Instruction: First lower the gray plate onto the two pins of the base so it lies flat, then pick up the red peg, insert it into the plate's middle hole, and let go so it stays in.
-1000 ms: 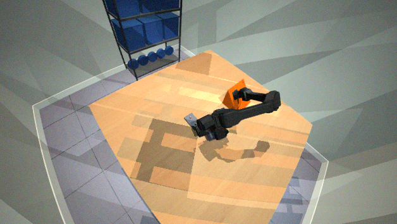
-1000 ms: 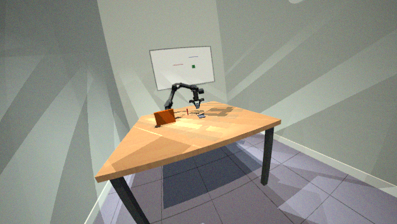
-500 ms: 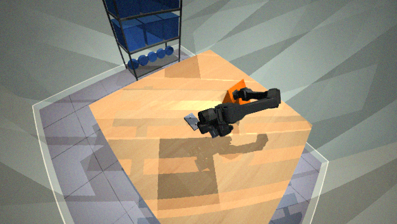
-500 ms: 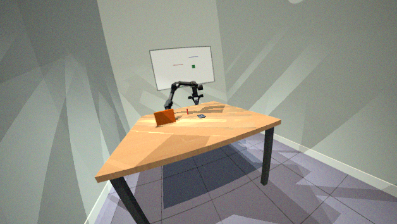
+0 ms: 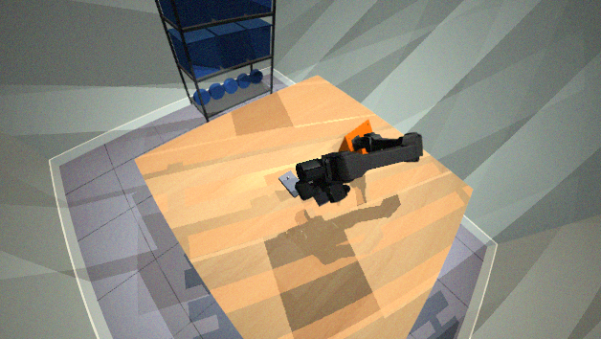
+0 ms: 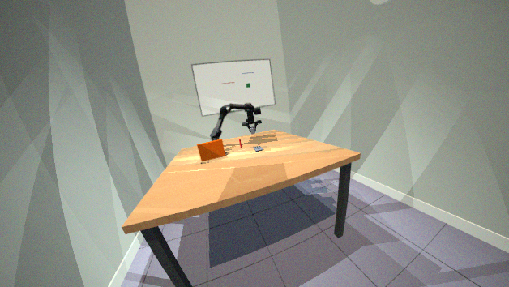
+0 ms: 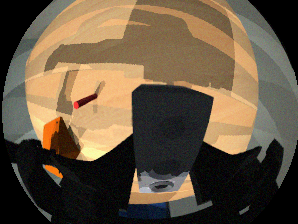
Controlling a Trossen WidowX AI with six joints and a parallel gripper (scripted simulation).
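The base lies 140 mm to the right of my gripper tip, 130 mm below it and 20 mm behind it. Also, from my gripper tip: red peg (130 mm behind, 100 mm below, 50 mm to the left); then gray plate (30 mm above).
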